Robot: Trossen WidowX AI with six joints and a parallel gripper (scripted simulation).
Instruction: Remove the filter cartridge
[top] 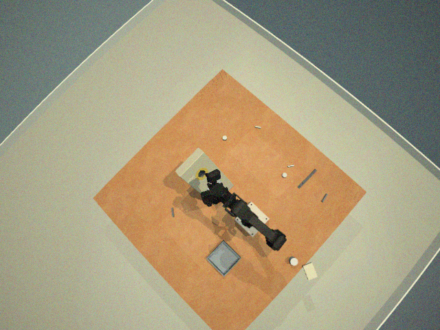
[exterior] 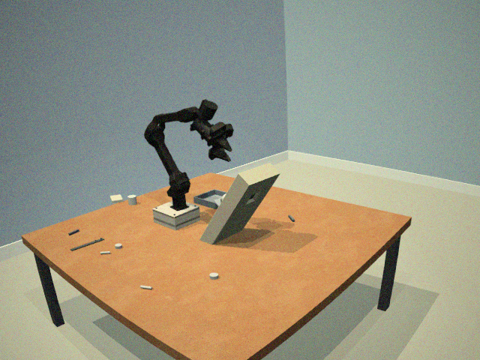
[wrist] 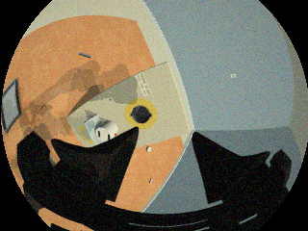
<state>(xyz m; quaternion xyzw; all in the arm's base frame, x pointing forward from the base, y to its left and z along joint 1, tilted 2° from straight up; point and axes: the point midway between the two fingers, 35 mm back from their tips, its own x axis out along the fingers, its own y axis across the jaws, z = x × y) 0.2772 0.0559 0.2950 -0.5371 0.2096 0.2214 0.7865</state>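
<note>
Right now my gripper tip is 2 cm past the white cartridge, 1 cm to the left of it and 17 cm above it. Round my gripper tip: pale block: 79 cm behind, 16 cm to the right, 33 cm below; then blue-grey tray: 41 cm behind, 22 cm to the left, 33 cm below; then beige service panel: 2 cm ahead, 19 cm below.
</note>
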